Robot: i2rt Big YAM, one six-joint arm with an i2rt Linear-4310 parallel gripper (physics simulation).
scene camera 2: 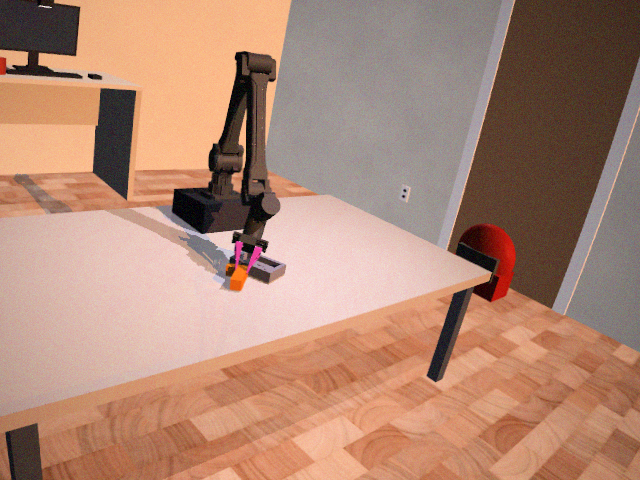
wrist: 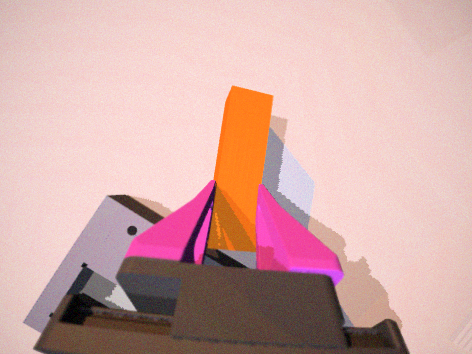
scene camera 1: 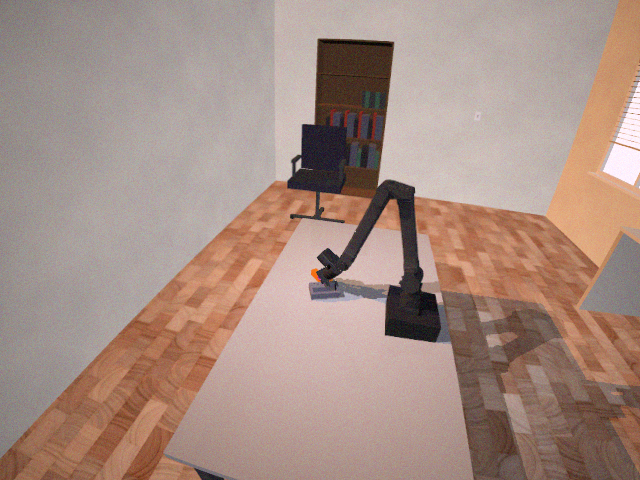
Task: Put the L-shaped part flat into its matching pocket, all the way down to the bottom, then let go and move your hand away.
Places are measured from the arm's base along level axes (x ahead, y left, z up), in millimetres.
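Pixels of known places: gripper, fingertip midpoint: (scene camera 2: 240, 272) (wrist: 236, 188) (scene camera 1: 320, 277); arm's base, link origin: (scene camera 2: 219, 196) (scene camera 1: 408, 304).
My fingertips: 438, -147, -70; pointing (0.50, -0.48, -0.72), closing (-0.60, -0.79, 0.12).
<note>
For each thing: its top centre in the pictures, then the offset to it from my fingertips, as dx, dy, dz. Level surfaces: height alone.
- orange L-shaped part, top centre: (wrist: 263, 170) (scene camera 2: 234, 270) (scene camera 1: 321, 273) +2, -21, +9
- grey pocket block, top centre: (wrist: 163, 316) (scene camera 2: 258, 260) (scene camera 1: 324, 287) -43, +82, +8
- table, surface height: dz -29
The orange L-shaped part (scene camera 1: 314, 273) (scene camera 2: 238, 280) (wrist: 243, 135) is held between the pink fingers of my gripper (scene camera 2: 243, 270) (wrist: 236, 188), which is shut on it. One long arm of the part points away from the gripper in the wrist view; the fingers and gripper body hide much of the rest. The grey pocket block (scene camera 1: 324, 296) (scene camera 2: 275, 274) (wrist: 100, 235) sits on the table, at the lower left in the wrist view. The held part is beside the block's edge, not in the pocket, and looks slightly above the table. The gripper body hides much of the pocket.
The table (scene camera 1: 330, 382) (scene camera 2: 129, 320) carries the dark arm base (scene camera 1: 412, 315) (scene camera 2: 206, 209) near one long edge. A chair (scene camera 1: 323, 149) and a bookcase (scene camera 1: 355, 56) stand beyond the table. A desk with a monitor (scene camera 2: 38, 25) stands behind the arm.
</note>
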